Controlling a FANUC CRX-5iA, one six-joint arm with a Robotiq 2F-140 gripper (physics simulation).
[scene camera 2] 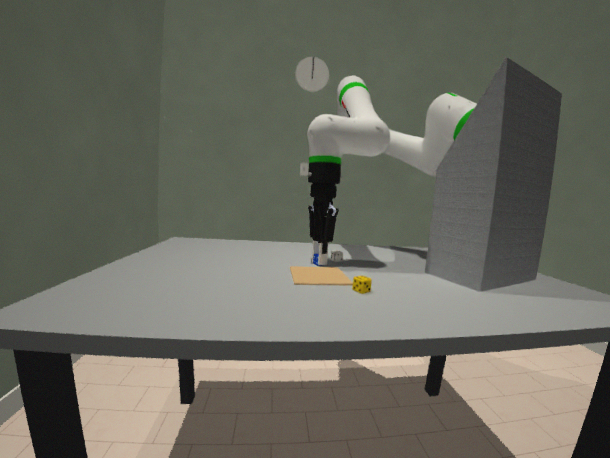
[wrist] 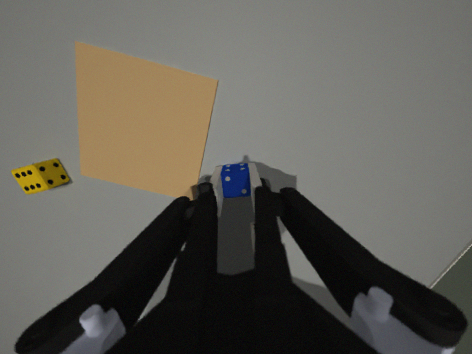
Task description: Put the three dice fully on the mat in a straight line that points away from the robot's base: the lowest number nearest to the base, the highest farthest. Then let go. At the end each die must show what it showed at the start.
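Where they show: gripper, fingertip midpoint: (scene camera 2: 319, 263) (wrist: 236, 175); arm's base at its link origin: (scene camera 2: 493, 139).
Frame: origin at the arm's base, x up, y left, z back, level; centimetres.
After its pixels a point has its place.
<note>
My gripper (scene camera 2: 320, 259) @(y -8.5, x -39.9, z -47.6 cm) (wrist: 236, 175) @(y -8.5, x -39.9, z -47.6 cm) points down and is shut on the blue die (scene camera 2: 315, 259) @(y -8.1, x -38.8, z -48.9 cm) (wrist: 235, 187) @(y -8.6, x -37.3, z -47.2 cm), at about table height just off the mat's edge. The die's face with two white pips shows in the wrist view. The tan square mat (scene camera 2: 320, 276) @(y 4.6, x -39.9, z -49.6 cm) (wrist: 145, 120) @(y 2.6, x -39.9, z -51.0 cm) lies flat with no die on it. A yellow die (scene camera 2: 362, 284) @(y 15.1, x -38.2, z -42.4 cm) (wrist: 41, 176) @(y 12.0, x -37.6, z -42.6 cm) lies on the table off the mat's other side; faces with six and four pips show in the wrist view. A white die (scene camera 2: 336, 256) @(y -12.3, x -38.6, z -41.4 cm) is on the table close to the fingers; it does not show in the wrist view.
The grey table (scene camera 2: 200, 300) @(y 19.7, x -40.3, z -74.7 cm) carries everything. A tall grey block (scene camera 2: 490, 190) @(y 13.6, x -15.8, z -12.1 cm) stands at the right, partly in front of the arm's base end. A table edge shows at the lower right of the wrist view.
</note>
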